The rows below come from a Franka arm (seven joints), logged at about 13 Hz.
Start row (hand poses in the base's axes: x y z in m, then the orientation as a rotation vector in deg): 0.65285 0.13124 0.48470 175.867 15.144 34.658
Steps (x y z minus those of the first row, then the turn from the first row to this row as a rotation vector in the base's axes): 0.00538 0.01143 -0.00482 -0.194 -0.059 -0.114; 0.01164 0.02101 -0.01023 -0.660 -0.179 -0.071; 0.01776 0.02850 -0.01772 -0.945 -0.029 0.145; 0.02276 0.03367 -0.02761 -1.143 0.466 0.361; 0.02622 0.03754 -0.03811 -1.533 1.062 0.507; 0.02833 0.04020 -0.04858 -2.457 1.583 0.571
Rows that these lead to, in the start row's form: 0.65823 0.14267 0.47988 175.652 15.010 34.681; 0.66449 0.15225 0.47447 175.163 15.177 34.715; 0.67061 0.15974 0.46698 174.960 15.574 34.405; 0.67561 0.16491 0.45709 174.969 15.954 33.602; 0.67907 0.16878 0.44659 174.823 16.267 32.585; 0.68118 0.17144 0.43612 174.127 16.563 31.517
